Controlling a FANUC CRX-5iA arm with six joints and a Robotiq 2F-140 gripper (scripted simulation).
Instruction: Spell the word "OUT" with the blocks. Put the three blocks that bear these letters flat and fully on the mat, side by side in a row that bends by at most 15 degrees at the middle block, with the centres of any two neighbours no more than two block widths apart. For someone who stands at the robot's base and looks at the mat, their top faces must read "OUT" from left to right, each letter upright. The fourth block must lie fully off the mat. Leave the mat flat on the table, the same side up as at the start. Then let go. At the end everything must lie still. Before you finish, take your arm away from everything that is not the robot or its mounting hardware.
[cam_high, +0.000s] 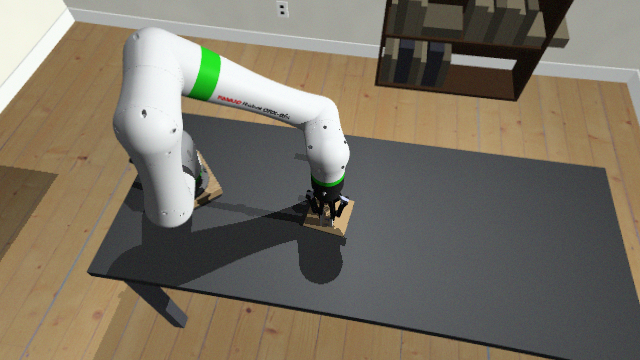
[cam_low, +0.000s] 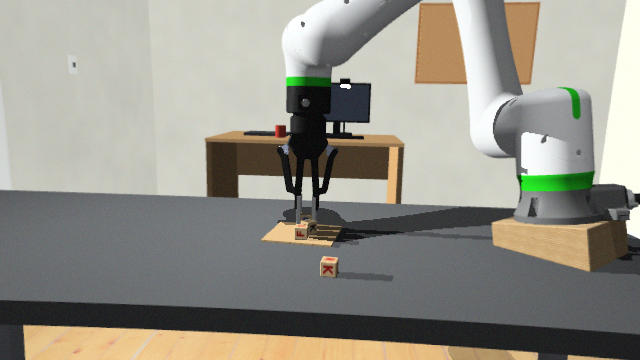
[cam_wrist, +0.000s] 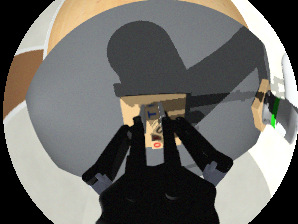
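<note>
Now: hand 40 mm to the right of the tan mat, 40 mm above it and 10 mm past it.
</note>
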